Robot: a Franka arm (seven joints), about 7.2 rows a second.
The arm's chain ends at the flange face. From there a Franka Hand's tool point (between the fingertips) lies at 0.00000 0.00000 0.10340 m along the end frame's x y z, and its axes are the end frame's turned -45 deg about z.
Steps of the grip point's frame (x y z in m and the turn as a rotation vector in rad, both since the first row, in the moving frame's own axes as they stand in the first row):
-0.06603 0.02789 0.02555 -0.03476 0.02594 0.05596
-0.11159 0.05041 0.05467 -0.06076 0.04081 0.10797
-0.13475 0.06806 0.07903 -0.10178 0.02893 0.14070
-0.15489 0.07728 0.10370 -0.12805 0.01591 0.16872
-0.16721 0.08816 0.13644 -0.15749 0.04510 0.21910
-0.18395 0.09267 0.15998 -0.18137 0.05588 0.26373
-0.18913 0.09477 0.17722 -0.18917 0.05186 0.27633
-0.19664 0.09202 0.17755 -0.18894 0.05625 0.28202
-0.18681 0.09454 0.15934 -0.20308 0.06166 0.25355
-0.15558 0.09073 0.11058 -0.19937 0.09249 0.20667
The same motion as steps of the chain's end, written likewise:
-0.03139 0.06564 0.02565 -0.00624 0.04292 0.05596
-0.05059 0.11270 0.05495 -0.01411 0.07182 0.10797
-0.05629 0.13744 0.07961 -0.05151 0.09243 0.14070
-0.06464 0.15515 0.10456 -0.07929 0.10180 0.16872
-0.06963 0.17085 0.13782 -0.07947 0.14325 0.21910
-0.08039 0.18432 0.16183 -0.08873 0.16776 0.26373
-0.08264 0.18849 0.17919 -0.09709 0.17043 0.27633
-0.09020 0.19210 0.17954 -0.09383 0.17338 0.28202
-0.08295 0.18636 0.16165 -0.10000 0.18720 0.25355
-0.06607 0.16428 0.11306 -0.07558 0.20638 0.20667

